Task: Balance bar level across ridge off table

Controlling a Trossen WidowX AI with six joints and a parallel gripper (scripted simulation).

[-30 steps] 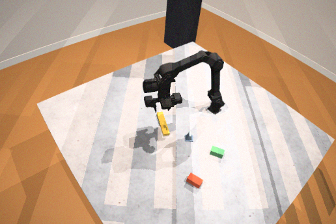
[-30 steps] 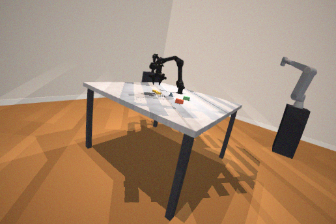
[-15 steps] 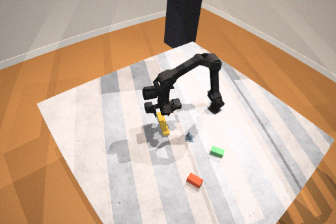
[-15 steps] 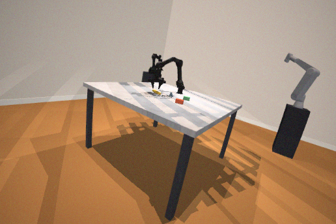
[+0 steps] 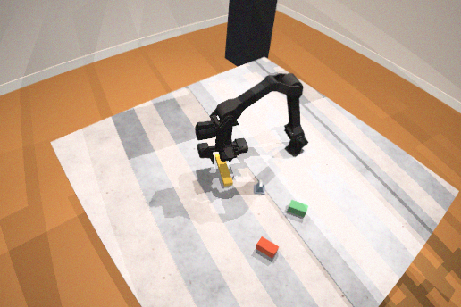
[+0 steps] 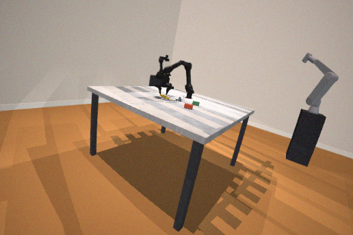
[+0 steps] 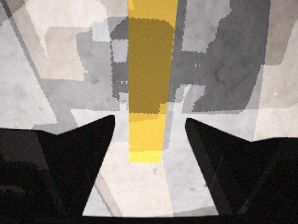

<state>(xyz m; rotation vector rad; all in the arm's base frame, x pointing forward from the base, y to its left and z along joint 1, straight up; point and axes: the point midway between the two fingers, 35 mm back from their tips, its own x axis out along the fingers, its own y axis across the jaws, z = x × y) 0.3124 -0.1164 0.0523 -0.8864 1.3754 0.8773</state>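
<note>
Now: the bar 1 cm ahead of my gripper tip, 3 cm to the left of it and 1 cm below it. Round my gripper tip: red block (11 cm ahead, 38 cm to the left); then green block (9 cm behind, 34 cm to the left).
</note>
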